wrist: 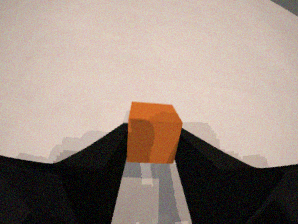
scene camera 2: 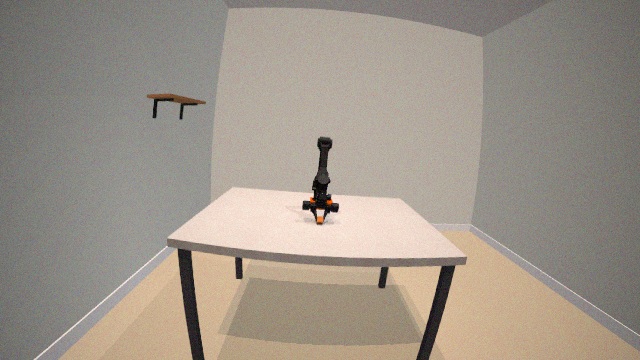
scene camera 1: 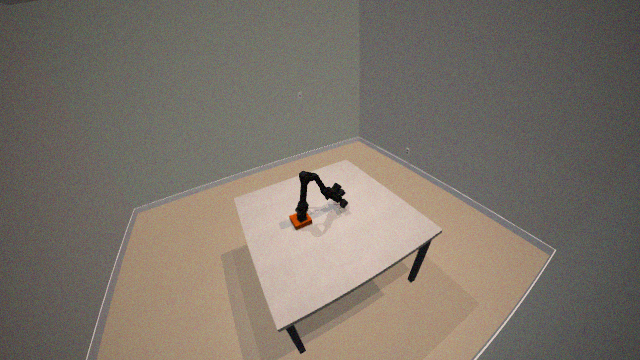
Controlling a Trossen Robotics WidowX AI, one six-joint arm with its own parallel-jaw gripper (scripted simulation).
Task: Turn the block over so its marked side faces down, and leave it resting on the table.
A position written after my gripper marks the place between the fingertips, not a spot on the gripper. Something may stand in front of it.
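Observation:
My gripper [wrist: 151, 130]. Orange block [wrist: 154, 130]; scene camera 1 does not show it, hidden by my gripper.

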